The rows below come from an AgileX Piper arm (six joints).
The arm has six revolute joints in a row. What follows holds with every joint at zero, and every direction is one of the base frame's. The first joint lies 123 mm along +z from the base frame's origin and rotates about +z. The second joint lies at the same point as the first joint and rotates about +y. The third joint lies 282.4 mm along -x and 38.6 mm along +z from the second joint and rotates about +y. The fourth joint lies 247.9 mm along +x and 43.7 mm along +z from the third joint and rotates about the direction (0.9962, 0, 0.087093). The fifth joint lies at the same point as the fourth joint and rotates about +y. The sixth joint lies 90.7 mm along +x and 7.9 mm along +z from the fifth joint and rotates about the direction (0.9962, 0, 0.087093). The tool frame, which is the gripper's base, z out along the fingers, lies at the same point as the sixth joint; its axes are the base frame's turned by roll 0, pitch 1.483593 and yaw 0 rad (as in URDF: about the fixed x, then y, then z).
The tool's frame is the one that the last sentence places.
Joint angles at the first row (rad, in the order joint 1, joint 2, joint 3, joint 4, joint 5, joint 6):
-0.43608, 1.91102, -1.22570, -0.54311, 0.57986, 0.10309
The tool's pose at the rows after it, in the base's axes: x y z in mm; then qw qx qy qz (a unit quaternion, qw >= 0):
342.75 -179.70 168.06 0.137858 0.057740 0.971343 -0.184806
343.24 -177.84 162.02 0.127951 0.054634 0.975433 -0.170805
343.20 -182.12 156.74 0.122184 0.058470 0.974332 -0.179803
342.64 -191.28 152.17 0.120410 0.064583 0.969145 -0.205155
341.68 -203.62 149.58 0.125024 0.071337 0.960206 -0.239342
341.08 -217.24 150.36 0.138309 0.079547 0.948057 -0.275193
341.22 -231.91 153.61 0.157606 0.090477 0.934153 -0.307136
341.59 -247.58 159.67 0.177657 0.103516 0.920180 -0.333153
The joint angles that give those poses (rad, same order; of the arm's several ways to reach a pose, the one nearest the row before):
-0.42652, 1.92270, -1.22692, -0.43417, 0.60538, 0.00706
-0.42601, 1.93701, -1.22875, -0.39242, 0.61528, -0.03013
-0.43146, 1.95384, -1.23051, -0.43268, 0.61076, 0.00465
-0.44305, 1.97245, -1.23228, -0.53229, 0.59536, 0.08645
-0.46034, 1.98906, -1.23422, -0.66915, 0.57294, 0.19807
-0.48121, 2.00081, -1.23912, -0.82100, 0.54745, 0.32677
-0.50605, 2.01161, -1.25223, -0.96611, 0.52320, 0.45591
-0.53467, 2.02125, -1.27756, -1.07981, 0.50641, 0.55818

